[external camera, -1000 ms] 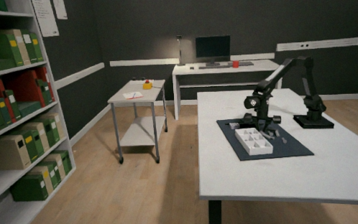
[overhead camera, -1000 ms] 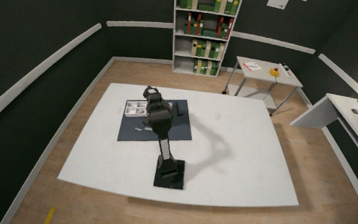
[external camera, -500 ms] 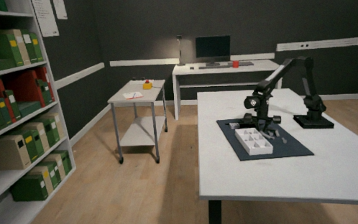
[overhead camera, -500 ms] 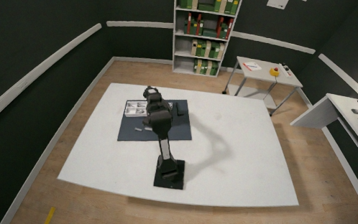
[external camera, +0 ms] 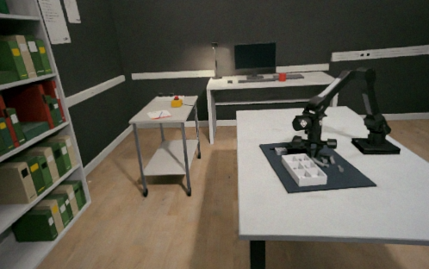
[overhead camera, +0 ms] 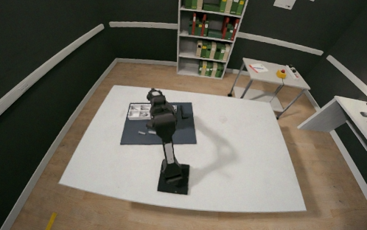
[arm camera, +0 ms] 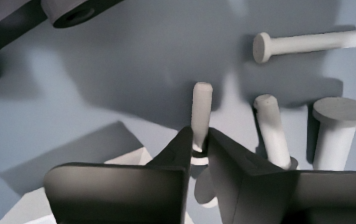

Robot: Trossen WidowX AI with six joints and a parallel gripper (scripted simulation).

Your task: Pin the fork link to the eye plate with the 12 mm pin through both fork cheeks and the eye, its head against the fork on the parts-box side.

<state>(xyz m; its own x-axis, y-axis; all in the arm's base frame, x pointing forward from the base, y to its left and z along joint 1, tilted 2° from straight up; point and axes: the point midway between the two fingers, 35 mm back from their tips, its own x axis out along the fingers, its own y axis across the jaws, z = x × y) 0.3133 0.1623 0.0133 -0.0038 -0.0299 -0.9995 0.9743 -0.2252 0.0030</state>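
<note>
Right now my hand is 30 mm above the pin and 10 mm to the left of it. Round my hand: dark blue mat (40 mm below, 20 mm ahead, 10 mm to the left); then eye plate (90 mm to the right, 60 mm ahead, 30 mm below); then white parts box (120 mm to the left, 60 mm ahead, 30 mm below).
</note>
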